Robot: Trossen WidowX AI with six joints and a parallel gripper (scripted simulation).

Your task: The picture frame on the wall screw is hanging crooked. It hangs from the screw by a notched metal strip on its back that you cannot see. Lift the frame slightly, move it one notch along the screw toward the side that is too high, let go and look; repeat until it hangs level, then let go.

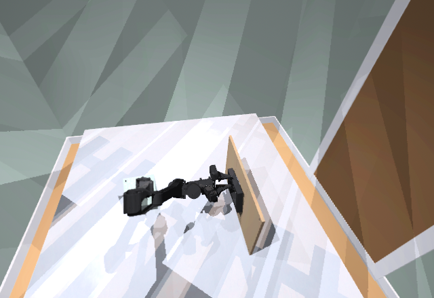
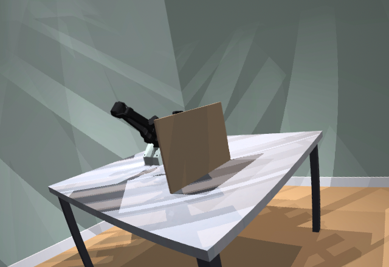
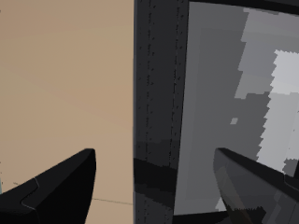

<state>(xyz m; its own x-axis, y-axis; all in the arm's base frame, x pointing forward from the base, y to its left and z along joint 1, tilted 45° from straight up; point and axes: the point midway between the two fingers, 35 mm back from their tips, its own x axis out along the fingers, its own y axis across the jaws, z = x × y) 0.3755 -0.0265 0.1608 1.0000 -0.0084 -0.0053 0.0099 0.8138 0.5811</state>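
Right now my gripper tip is 2 cm short of the dark picture frame, 1 cm to the left of it and 5 cm above it. The rest, counted from my gripper tip: brown wall board: 3 cm ahead, 2 cm to the right, 6 cm below.
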